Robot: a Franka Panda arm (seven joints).
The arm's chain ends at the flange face. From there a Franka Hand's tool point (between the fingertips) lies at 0.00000 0.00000 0.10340 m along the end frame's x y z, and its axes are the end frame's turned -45 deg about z.
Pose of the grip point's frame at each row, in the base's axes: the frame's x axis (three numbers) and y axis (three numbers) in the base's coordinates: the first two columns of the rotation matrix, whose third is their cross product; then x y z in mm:
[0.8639, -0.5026, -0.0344, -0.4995, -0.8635, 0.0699, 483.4, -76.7, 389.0]
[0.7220, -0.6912, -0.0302, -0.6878, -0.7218, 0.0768, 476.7, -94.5, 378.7]
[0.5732, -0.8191, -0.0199, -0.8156, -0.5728, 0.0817, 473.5, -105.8, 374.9]
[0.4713, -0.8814, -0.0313, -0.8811, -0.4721, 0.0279, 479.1, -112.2, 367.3]
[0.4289, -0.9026, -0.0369, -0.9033, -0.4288, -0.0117, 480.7, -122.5, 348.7]
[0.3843, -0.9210, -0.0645, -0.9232, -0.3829, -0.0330, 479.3, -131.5, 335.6]
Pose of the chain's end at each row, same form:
[0.2577, -0.9660, 0.0251, -0.9641, -0.2552, 0.0738, 490.1, -72.2, 492.1]
[0.0242, -0.9991, 0.0330, -0.9969, -0.0216, 0.0757, 484.4, -90.9, 481.7]
[-0.1714, -0.9842, 0.0437, -0.9820, 0.1742, 0.0718, 481.6, -102.6, 477.9]
[-0.2898, -0.9571, -0.0024, -0.9563, 0.2894, 0.0419, 483.2, -113.7, 470.6]
[-0.3355, -0.9414, -0.0344, -0.9420, 0.3350, 0.0178, 481.2, -126.5, 452.0]
[-0.3811, -0.9220, -0.0689, -0.9245, 0.3805, 0.0223, 478.7, -139.0, 438.7]

